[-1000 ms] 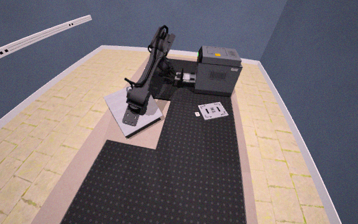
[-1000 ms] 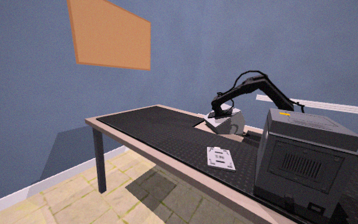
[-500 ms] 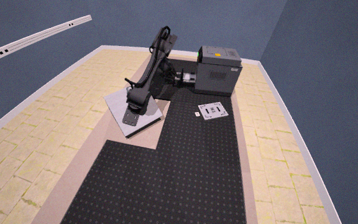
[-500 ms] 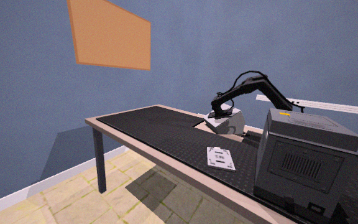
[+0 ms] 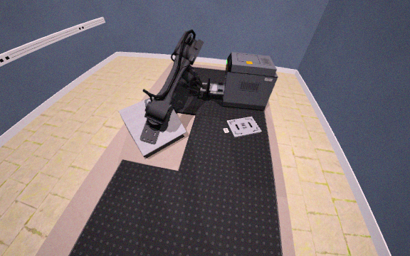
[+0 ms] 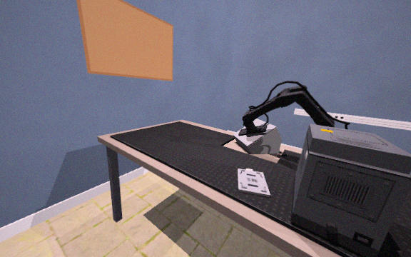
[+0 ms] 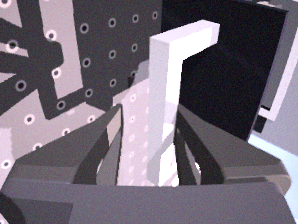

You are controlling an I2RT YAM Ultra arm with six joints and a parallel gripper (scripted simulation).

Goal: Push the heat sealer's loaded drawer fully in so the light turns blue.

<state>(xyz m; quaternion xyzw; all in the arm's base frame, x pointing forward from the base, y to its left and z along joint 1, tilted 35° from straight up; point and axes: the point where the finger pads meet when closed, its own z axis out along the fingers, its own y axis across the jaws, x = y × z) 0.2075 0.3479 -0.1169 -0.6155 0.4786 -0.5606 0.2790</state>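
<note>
My hand is 11 cm short of the sealer drawer and 1 cm to the left of it. Also, from my hand: white tag: 30 cm to the right, 15 cm ahead, 7 cm below.
</note>
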